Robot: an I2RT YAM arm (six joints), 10 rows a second.
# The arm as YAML. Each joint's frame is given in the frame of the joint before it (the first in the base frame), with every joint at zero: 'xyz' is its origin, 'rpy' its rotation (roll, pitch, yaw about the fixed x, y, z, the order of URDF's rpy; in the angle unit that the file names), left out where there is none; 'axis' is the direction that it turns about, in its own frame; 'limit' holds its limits. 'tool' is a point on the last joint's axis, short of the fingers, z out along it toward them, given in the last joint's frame.
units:
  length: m
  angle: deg
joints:
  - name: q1
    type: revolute
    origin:
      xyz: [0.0, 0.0, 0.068]
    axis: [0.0, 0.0, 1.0]
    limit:
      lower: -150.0
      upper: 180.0
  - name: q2
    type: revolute
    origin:
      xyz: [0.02, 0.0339, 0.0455]
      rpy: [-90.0, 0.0, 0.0]
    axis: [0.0, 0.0, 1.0]
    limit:
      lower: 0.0
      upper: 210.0
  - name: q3
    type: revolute
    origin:
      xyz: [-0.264, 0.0, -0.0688]
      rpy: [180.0, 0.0, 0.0]
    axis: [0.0, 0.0, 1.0]
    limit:
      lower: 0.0
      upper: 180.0
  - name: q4
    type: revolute
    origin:
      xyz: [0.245, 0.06, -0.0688]
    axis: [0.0, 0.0, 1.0]
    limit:
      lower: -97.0
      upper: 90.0
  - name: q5
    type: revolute
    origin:
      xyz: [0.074, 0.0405, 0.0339]
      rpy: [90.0, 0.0, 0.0]
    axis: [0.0, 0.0, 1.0]
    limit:
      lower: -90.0
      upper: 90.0
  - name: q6
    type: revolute
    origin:
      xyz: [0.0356, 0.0, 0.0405]
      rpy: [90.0, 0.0, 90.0]
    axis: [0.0, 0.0, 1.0]
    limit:
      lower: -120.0
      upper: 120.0
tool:
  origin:
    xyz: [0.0, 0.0, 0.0]
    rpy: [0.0, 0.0, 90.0]
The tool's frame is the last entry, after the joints.
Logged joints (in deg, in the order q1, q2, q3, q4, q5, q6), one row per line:
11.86 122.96 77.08 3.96 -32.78 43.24
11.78 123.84 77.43 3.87 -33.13 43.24
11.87 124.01 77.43 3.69 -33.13 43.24
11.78 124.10 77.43 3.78 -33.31 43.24
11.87 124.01 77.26 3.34 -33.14 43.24
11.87 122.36 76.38 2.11 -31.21 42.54
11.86 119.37 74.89 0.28 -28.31 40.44
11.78 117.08 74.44 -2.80 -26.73 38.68
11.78 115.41 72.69 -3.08 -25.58 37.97
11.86 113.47 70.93 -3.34 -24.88 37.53
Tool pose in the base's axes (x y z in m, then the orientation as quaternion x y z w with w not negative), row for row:
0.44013 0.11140 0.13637 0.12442 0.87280 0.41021 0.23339
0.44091 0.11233 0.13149 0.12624 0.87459 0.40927 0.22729
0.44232 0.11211 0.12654 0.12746 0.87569 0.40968 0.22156
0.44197 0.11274 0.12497 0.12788 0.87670 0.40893 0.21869
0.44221 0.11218 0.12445 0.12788 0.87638 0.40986 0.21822
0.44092 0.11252 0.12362 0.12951 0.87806 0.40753 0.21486
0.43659 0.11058 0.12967 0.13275 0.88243 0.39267 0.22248
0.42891 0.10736 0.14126 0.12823 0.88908 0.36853 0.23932
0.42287 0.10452 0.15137 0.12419 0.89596 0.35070 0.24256
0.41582 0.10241 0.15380 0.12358 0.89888 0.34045 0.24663
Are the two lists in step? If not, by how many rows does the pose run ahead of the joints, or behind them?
The pose runs 1 row behind the joints: the pose in row i belongs to the joints in row i - 1.
